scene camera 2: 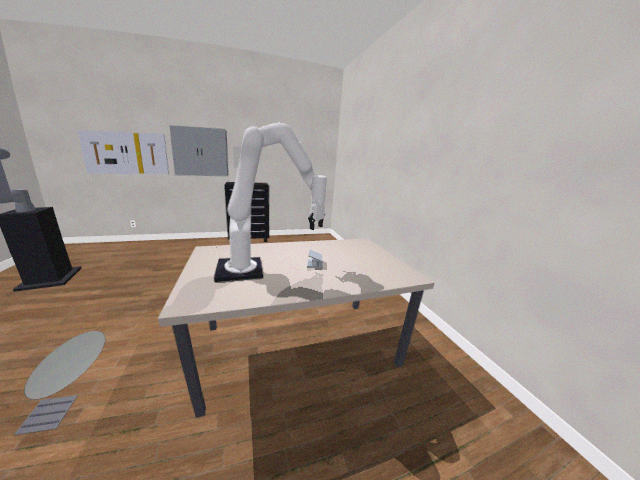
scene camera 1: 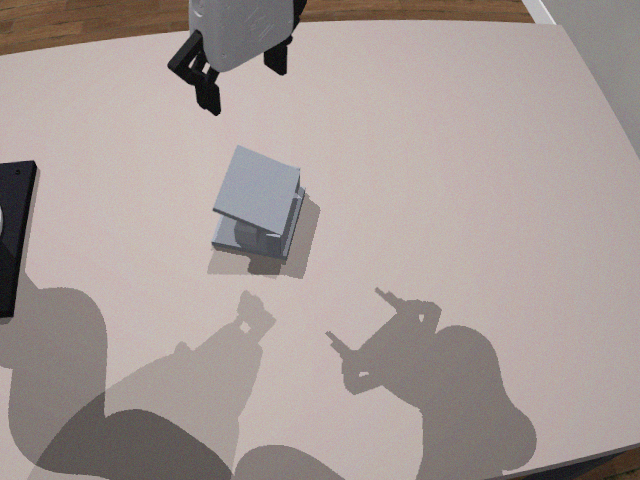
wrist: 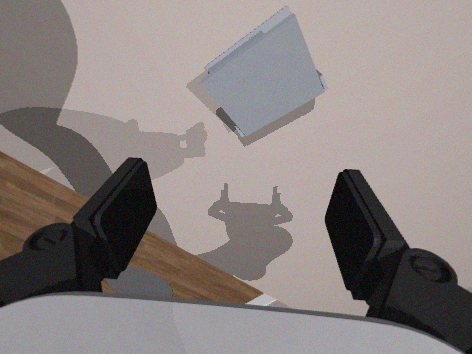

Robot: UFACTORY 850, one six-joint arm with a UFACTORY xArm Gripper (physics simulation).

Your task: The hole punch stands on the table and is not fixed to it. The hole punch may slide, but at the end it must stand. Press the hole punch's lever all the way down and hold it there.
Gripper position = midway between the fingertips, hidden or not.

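Grey-blue hole punch [scene camera 1: 229, 234]. The gripper [scene camera 1: 243, 88], also [wrist: 239, 189].
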